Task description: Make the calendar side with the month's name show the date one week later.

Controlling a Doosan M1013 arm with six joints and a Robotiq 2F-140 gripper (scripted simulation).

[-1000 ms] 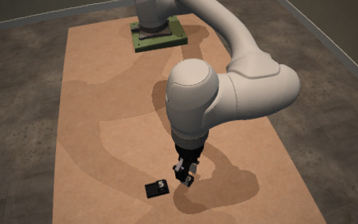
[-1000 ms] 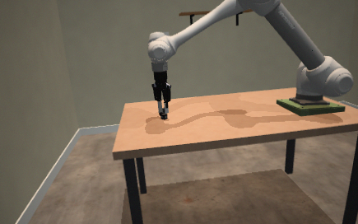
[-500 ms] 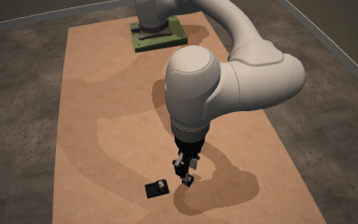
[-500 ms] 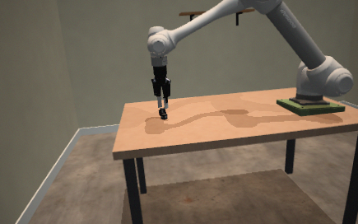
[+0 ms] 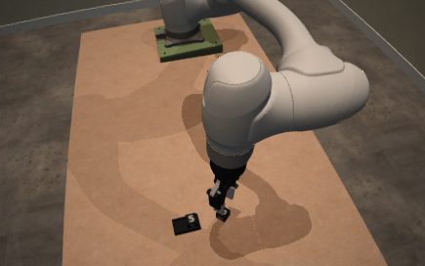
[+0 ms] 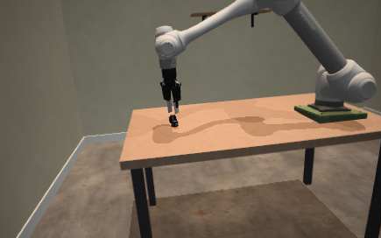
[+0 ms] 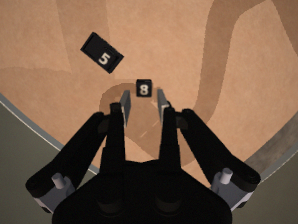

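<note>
Right now the black cube is 100 mm below my hand.
</note>
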